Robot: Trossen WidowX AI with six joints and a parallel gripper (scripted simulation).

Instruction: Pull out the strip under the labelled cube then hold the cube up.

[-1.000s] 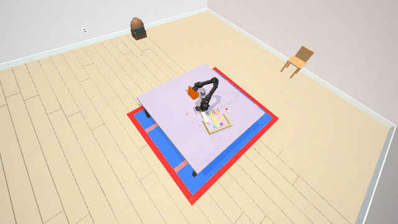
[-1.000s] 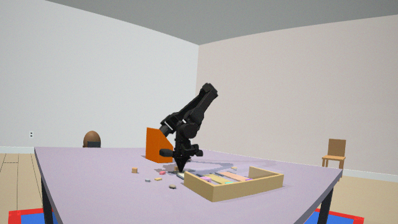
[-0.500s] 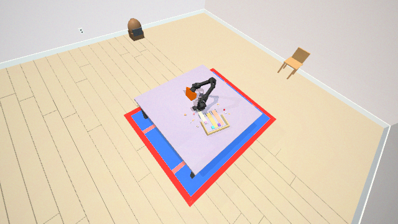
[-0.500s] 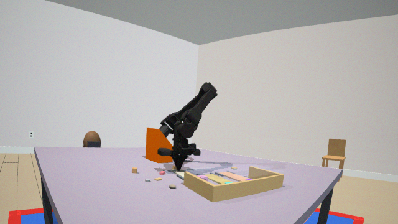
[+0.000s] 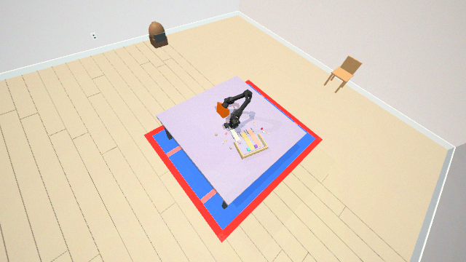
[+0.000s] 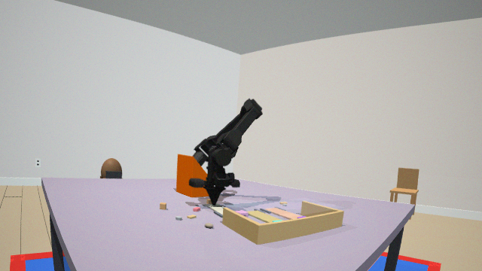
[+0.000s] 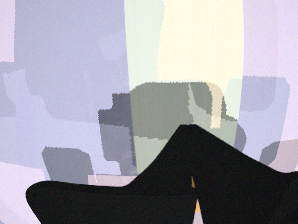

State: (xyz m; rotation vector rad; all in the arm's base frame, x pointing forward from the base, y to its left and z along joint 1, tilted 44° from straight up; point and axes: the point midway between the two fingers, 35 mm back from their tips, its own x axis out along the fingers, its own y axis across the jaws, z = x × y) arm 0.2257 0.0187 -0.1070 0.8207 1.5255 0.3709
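Now: the cream strip 10 cm ahead of my gripper tip and 3 cm to the right of it.
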